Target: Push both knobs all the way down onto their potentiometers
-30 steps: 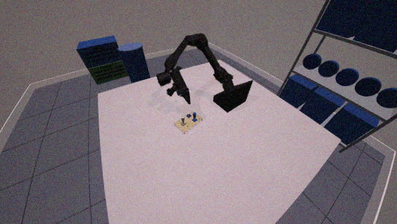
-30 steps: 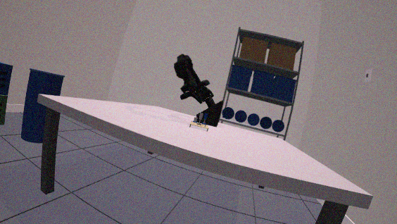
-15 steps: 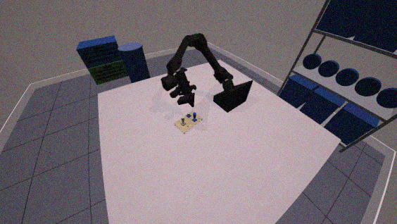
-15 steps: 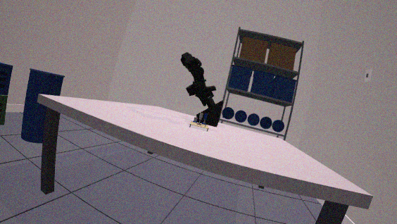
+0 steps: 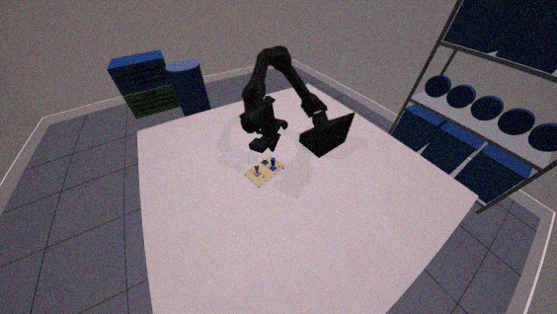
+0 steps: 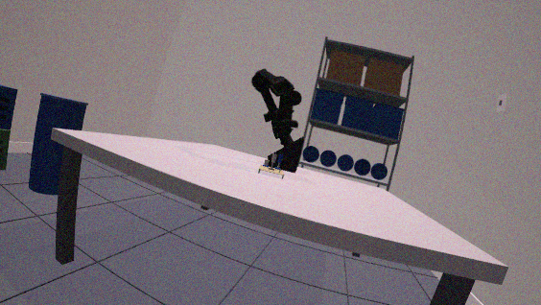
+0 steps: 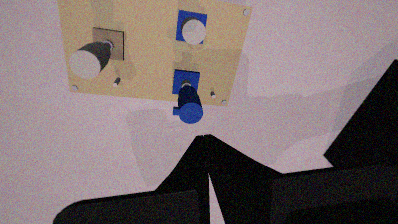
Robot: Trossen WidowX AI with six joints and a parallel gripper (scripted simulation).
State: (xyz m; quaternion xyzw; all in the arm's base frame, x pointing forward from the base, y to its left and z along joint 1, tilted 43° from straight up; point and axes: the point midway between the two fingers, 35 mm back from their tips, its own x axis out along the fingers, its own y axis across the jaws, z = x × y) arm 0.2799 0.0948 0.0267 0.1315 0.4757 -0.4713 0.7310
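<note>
Right now my gripper tip is 6 cm above the blue knob and 1 cm to the right of it. The rest, counted from my gripper tip: grey knob 8 cm ahead, 6 cm below, 1 cm to the left.
</note>
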